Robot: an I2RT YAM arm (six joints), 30 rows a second.
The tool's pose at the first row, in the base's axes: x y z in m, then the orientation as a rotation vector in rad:
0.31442, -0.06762, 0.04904, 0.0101, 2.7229, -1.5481
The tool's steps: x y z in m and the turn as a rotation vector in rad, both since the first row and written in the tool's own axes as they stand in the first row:
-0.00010, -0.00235, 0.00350, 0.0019, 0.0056, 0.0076
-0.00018, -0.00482, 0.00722, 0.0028, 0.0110, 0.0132
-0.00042, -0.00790, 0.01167, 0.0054, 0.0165, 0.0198
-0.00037, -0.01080, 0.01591, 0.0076, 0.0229, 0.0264
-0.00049, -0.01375, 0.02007, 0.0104, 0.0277, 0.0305
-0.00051, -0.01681, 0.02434, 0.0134, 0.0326, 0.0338
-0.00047, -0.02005, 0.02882, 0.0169, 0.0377, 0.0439
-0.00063, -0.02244, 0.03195, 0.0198, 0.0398, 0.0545
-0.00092, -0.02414, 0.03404, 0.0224, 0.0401, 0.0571
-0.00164, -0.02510, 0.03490, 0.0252, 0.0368, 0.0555
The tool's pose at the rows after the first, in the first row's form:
0.31451, -0.07183, 0.04927, 0.0248, 2.7224, -1.5511
0.31459, -0.07629, 0.04949, 0.0366, 2.7233, -1.5532
0.31482, -0.08169, 0.04986, 0.0499, 2.7225, -1.5573
0.31476, -0.08682, 0.05019, 0.0640, 2.7226, -1.5613
0.31487, -0.09190, 0.05060, 0.0733, 2.7221, -1.5660
0.31488, -0.09713, 0.05104, -0.0816, -2.7178, 1.5690
0.31483, -0.10264, 0.05153, -0.0994, -2.7152, 1.5737
0.31498, -0.10655, 0.05199, 0.1155, 2.7126, -1.5774
0.31526, -0.10922, 0.05238, 0.1193, 2.7095, -1.5803
0.31598, -0.11045, 0.05278, 0.1145, 2.7056, -1.5832

